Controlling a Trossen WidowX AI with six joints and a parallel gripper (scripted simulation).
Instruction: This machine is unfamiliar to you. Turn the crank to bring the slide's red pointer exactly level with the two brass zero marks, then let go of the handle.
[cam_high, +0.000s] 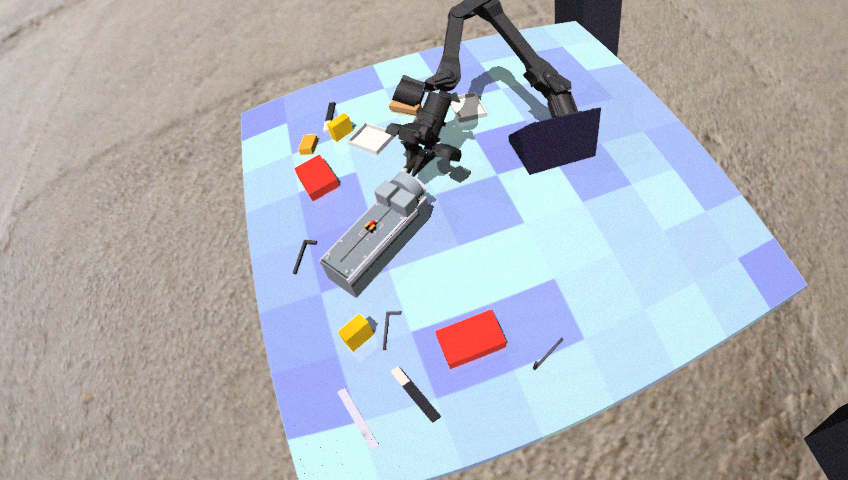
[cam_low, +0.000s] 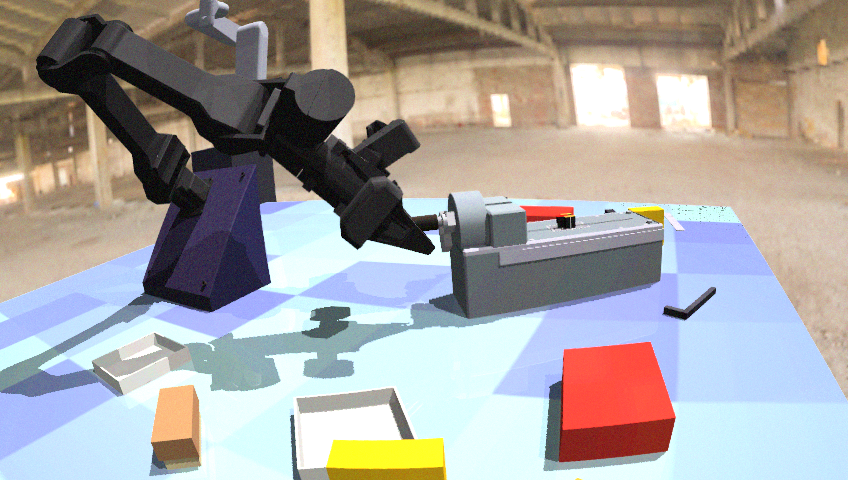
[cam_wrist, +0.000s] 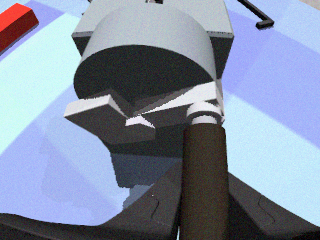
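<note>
Right now the dark crank handle is 10 mm behind my gripper tip, 10 mm to the right of it and 30 mm above it. From my gripper tip the other things lie so: red pointer (120 mm ahead, 100 mm to the left, 10 mm above); tan block (90 mm behind, 320 mm to the right, 60 mm below).
</note>
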